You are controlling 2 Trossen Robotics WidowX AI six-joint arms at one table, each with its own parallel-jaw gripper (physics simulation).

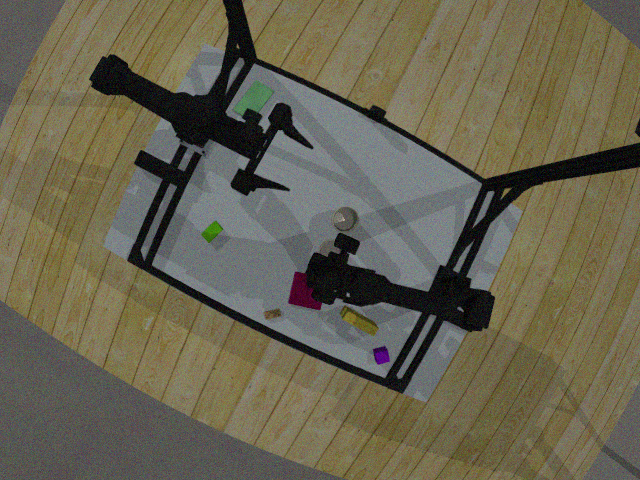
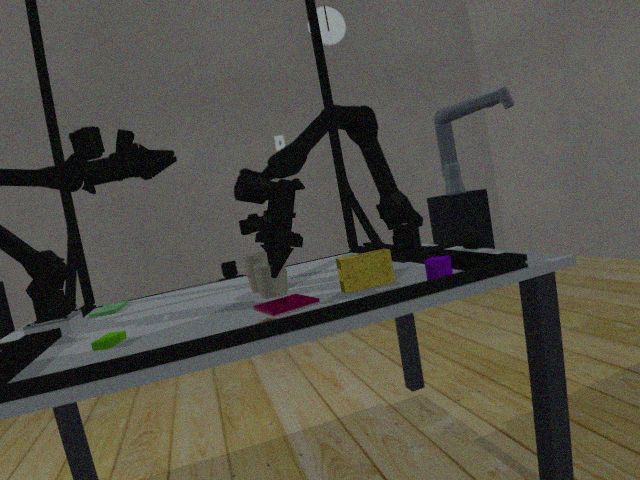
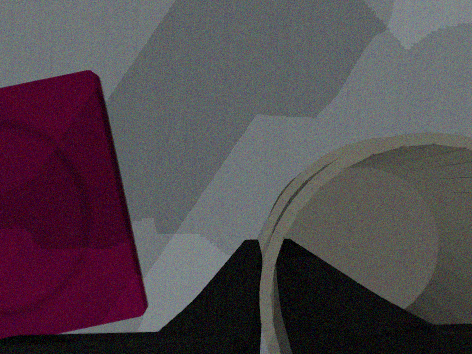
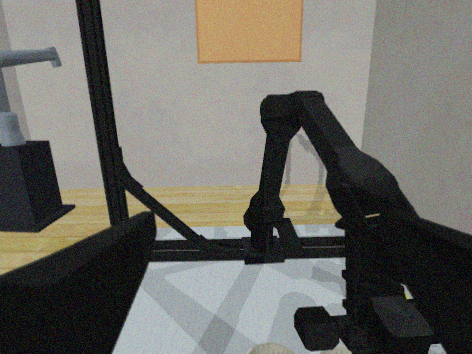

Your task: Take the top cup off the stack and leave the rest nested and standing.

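Where they show: left gripper, fingertip midpoint: [image 2: 273, 277] [image 3: 266, 253]; right gripper, fingertip midpoint: [image 1: 301, 168] [image 2: 175, 155] [image 4: 266, 220]; left arm's base, link origin: [image 1: 449, 286] [image 2: 408, 249] [image 4: 261, 245]; right arm's base, link origin: [image 1: 199, 134] [image 2: 53, 318].
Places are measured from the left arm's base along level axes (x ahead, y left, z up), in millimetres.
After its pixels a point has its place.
Observation:
My left gripper [image 1: 339, 248] [image 2: 275, 268] @[x 397, y 85, z 24 mm] [image 3: 266, 253] @[x 397, y 85, z 24 mm] is shut on the rim of a beige cup [image 1: 328, 247] @[x 404, y 44, z 4 mm] [image 2: 271, 285] [image 3: 357, 218] @[x 405, y 51, z 4 mm], one finger inside and one outside. The cup hangs upright, low at the table top. The rest of the stack [image 1: 345, 219] [image 2: 250, 273] stands upright just beyond it, apart from the held cup. A magenta square pad [image 1: 303, 290] @[x 417, y 192, z -13 mm] [image 2: 286, 304] @[x 408, y 209, z -13 mm] [image 3: 87, 211] @[x 407, y 153, z -14 mm] lies beside the held cup. My right gripper [image 1: 294, 164] @[x 545, y -82, z 343 mm] [image 2: 161, 159] is open and empty, held high over the far side of the table.
A yellow block [image 1: 358, 320] @[x 242, y 199, z 49 mm] [image 2: 365, 269] @[x 237, y 220, z 18 mm] and a purple cube [image 1: 381, 355] @[x 116, y 282, z 18 mm] [image 2: 438, 267] @[x 121, y 304, z 4 mm] lie near the left arm's base. A small brown block [image 1: 272, 313] @[x 475, y 296, z -13 mm] lies by the table edge. A green block [image 1: 211, 231] @[x 741, y 143, z -7 mm] [image 2: 109, 340] @[x 735, y 172, z -8 mm] and a flat green pad [image 1: 253, 97] @[x 801, y -282, z -11 mm] lie on the right arm's side.

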